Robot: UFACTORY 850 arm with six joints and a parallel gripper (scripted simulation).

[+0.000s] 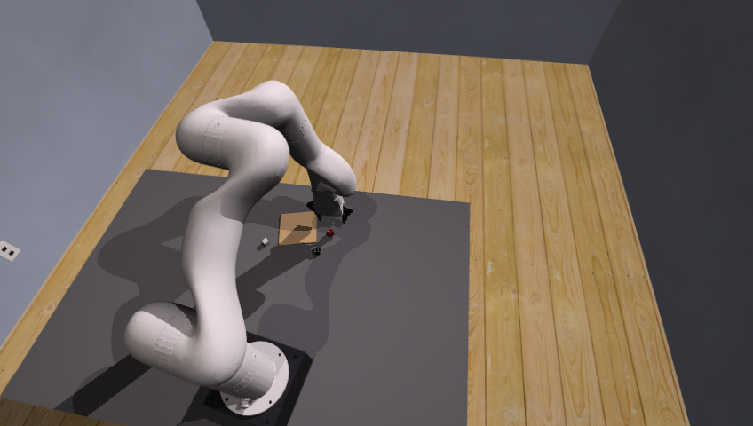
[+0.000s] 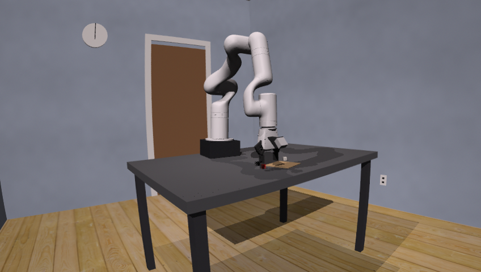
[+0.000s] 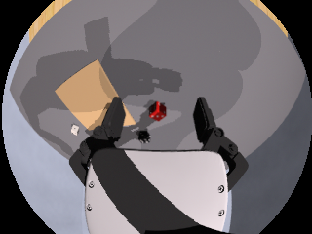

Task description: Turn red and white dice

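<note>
The red die lies 40 mm below my hand, 40 mm behind it and 10 mm to the left of it. From my hand the other things lie so: tan mat (140 mm to the left, 50 mm below, 20 mm behind); then white die (240 mm to the left, 90 mm behind, 40 mm below); then black die (120 mm behind, 50 mm to the left, 40 mm below).
</note>
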